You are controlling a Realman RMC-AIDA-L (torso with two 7-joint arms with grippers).
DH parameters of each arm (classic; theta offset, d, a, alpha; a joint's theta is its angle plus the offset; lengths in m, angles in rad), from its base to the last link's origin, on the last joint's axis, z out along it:
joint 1: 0 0.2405 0 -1.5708
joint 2: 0 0 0 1.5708
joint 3: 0 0.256 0 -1.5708
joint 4: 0 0 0 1.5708
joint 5: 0 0.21 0 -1.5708
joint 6: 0 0 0 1.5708
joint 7: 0 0.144 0 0
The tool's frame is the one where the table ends.
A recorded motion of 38 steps. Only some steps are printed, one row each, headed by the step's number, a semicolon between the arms.
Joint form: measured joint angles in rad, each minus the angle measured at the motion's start. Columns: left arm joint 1, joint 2, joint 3, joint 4, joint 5, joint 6, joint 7; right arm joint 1, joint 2, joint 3, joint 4, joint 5, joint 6, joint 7.
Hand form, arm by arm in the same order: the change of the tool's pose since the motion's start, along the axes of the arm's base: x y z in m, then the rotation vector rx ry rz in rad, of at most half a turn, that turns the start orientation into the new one. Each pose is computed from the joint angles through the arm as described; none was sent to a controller.
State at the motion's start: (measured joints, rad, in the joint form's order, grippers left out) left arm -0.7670 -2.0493 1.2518 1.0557 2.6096 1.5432 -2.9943; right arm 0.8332 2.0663 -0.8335 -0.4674 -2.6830 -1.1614 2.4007
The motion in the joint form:
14: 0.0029 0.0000 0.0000 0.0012 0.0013 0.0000 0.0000; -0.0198 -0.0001 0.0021 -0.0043 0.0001 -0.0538 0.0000
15: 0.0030 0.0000 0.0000 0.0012 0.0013 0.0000 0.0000; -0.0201 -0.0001 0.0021 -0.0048 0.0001 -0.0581 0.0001
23: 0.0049 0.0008 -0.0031 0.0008 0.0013 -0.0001 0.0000; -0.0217 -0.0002 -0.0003 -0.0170 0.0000 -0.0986 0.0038
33: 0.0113 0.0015 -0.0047 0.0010 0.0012 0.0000 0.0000; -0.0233 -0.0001 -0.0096 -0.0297 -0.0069 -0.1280 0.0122
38: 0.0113 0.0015 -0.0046 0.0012 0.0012 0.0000 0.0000; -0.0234 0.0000 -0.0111 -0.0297 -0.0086 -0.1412 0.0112
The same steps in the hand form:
14: -0.0010 -0.0004 0.0002 0.0009 0.0012 0.0019; 0.0047 -0.0117 -0.0007 -0.0442 0.0189 -0.0317
15: -0.0011 -0.0004 0.0002 0.0009 0.0012 0.0020; 0.0045 -0.0123 -0.0008 -0.0477 0.0202 -0.0329
23: -0.0021 -0.0005 0.0009 0.0033 -0.0001 0.0056; 0.0022 -0.0158 0.0003 -0.0757 0.0300 -0.0392
33: -0.0046 -0.0015 0.0014 0.0048 -0.0007 0.0126; 0.0012 -0.0184 0.0017 -0.0988 0.0254 -0.0433
38: -0.0046 -0.0015 0.0014 0.0048 -0.0006 0.0124; 0.0009 -0.0204 0.0014 -0.1127 0.0271 -0.0451

